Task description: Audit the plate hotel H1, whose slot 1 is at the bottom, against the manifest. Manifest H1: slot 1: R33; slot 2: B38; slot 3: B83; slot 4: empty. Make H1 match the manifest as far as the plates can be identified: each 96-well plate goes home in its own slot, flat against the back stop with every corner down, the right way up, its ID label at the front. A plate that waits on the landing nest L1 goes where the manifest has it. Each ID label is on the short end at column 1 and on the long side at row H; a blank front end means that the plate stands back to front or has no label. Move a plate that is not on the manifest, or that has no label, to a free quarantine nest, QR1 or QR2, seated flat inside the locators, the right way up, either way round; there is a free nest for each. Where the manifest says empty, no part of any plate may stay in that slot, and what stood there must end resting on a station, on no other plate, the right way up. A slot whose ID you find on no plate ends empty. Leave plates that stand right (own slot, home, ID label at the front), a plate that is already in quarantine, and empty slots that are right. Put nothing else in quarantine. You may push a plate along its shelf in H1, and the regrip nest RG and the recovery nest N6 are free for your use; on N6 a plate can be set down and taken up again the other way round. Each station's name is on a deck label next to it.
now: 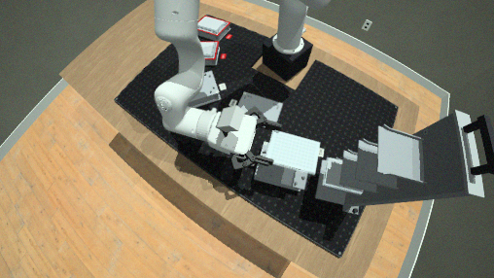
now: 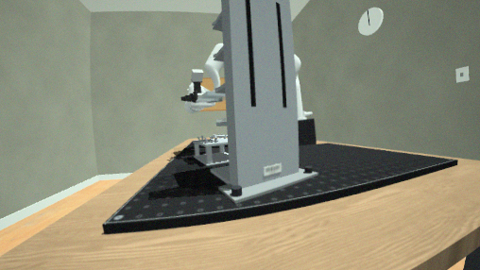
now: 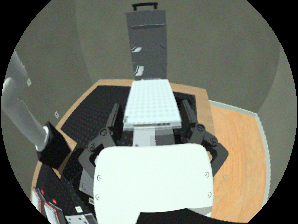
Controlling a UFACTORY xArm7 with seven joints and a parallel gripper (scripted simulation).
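Now: hand 5 cm to the right of the white 96-well plate, 3 cm past it and 2 cm above it. The rest, counted from my hand: grey plate: 21 cm to the left, 11 cm behind, 10 cm below; then red-edged quarantine nest: 67 cm to the right, 33 cm behind, 18 cm below; then plate hotel H1: 28 cm to the left, 15 cm behind, 1 cm below.
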